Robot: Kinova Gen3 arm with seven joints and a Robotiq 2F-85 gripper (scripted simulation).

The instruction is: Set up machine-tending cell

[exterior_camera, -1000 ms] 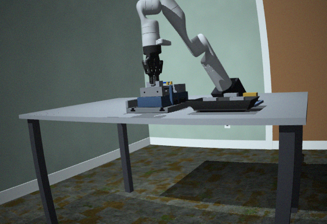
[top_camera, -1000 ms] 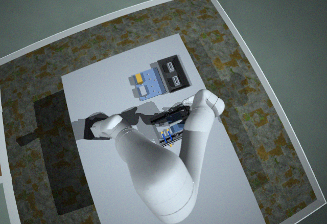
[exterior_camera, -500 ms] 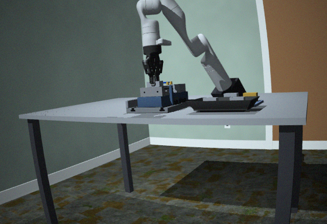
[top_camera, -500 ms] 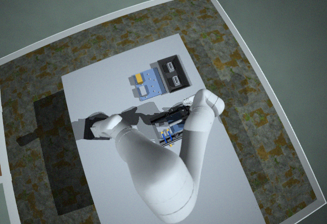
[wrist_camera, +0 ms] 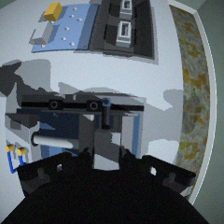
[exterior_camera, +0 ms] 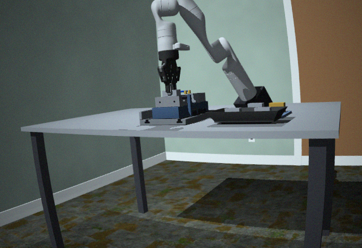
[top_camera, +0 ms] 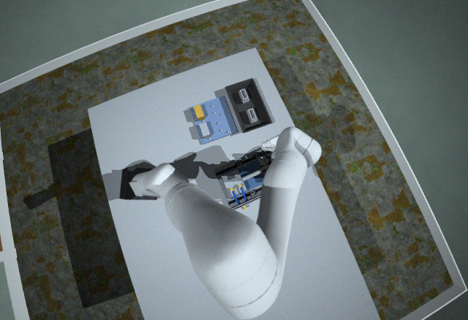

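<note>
My hand is 8 cm above the vise, 7 cm past it and 2 cm to the right of it. Also, from my hand: brass blank: 39 cm to the left, 10 cm below, 9 cm behind.
</note>
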